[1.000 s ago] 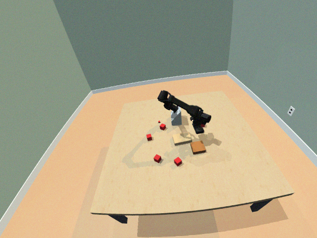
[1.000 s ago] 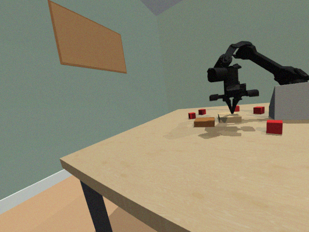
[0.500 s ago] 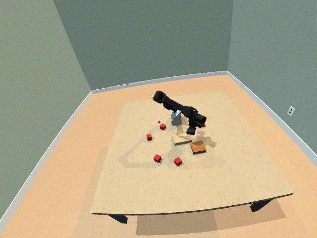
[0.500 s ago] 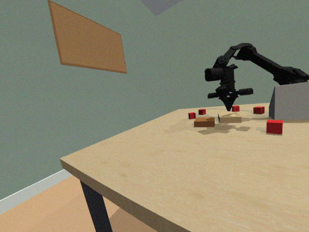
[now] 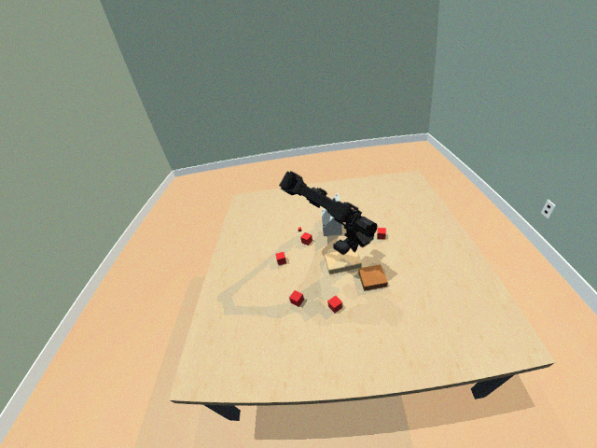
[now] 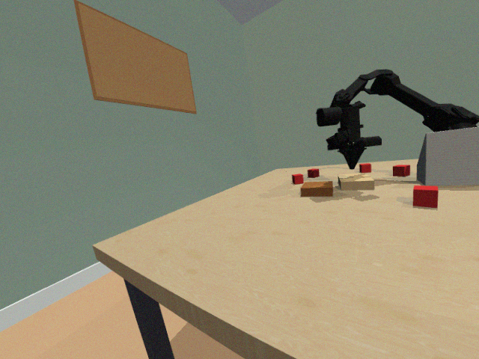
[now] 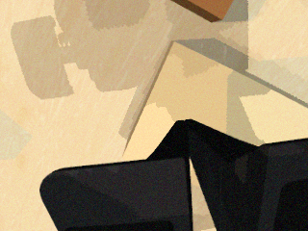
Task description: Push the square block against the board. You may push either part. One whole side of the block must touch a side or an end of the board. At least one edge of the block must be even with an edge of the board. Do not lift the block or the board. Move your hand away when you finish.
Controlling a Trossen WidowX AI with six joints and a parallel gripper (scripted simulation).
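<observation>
Now: gripper tip 50 mm to the left of the pale tan board and 50 mm above it. The rest, counted from my gripper tip: brown square block: 110 mm ahead, 60 mm to the left, 50 mm below.
</observation>
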